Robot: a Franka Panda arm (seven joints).
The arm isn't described. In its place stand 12 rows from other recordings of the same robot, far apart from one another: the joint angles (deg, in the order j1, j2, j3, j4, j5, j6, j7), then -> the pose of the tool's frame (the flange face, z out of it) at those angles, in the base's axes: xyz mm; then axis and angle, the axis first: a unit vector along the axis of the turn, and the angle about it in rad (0 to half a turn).
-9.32, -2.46, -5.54, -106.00, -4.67, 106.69, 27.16 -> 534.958 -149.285 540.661 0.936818 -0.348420 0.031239 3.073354
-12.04, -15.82, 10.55, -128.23, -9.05, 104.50, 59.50 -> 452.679 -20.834 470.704 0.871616 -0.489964 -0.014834 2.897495
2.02, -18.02, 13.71, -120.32, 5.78, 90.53, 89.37 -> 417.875 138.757 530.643 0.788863 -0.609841 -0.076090 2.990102
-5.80, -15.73, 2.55, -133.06, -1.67, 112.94, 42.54 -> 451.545 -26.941 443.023 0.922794 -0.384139 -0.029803 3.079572
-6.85, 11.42, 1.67, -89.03, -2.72, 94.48, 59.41 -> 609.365 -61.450 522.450 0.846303 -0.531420 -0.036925 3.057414
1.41, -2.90, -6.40, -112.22, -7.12, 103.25, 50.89 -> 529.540 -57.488 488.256 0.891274 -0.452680 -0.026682 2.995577
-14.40, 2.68, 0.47, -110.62, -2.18, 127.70, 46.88 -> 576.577 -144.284 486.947 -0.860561 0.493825 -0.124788 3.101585
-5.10, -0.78, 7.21, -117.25, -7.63, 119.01, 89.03 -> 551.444 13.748 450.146 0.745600 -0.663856 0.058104 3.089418
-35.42, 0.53, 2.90, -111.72, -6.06, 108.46, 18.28 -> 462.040 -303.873 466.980 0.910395 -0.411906 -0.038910 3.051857
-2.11, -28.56, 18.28, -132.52, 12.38, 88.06, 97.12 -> 350.516 138.440 499.434 0.728174 -0.676410 -0.110601 2.936335
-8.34, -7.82, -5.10, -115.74, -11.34, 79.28, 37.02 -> 437.888 -130.690 483.258 0.885002 -0.407952 -0.224381 2.858169
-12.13, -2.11, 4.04, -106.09, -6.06, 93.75, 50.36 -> 524.395 -84.849 518.710 0.874814 -0.480210 -0.064015 2.977334
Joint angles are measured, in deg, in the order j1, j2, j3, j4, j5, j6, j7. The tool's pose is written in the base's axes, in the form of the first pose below.
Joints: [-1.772, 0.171, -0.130, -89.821, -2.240, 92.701, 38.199]
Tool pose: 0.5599, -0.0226, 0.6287, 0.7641, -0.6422, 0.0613, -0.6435, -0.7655, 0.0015
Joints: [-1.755, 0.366, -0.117, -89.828, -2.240, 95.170, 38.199]
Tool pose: 0.5653, -0.0223, 0.6308, 0.7625, -0.6404, 0.0923, -0.6414, -0.7669, -0.0229
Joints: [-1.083, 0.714, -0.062, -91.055, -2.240, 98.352, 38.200]
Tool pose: 0.5723, -0.0151, 0.6224, 0.7690, -0.6290, 0.1142, -0.6290, -0.7764, -0.0401
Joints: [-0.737, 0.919, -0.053, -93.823, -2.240, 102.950, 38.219]
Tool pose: 0.5793, -0.0113, 0.6048, 0.7711, -0.6220, 0.1361, -0.6206, -0.7820, -0.0576
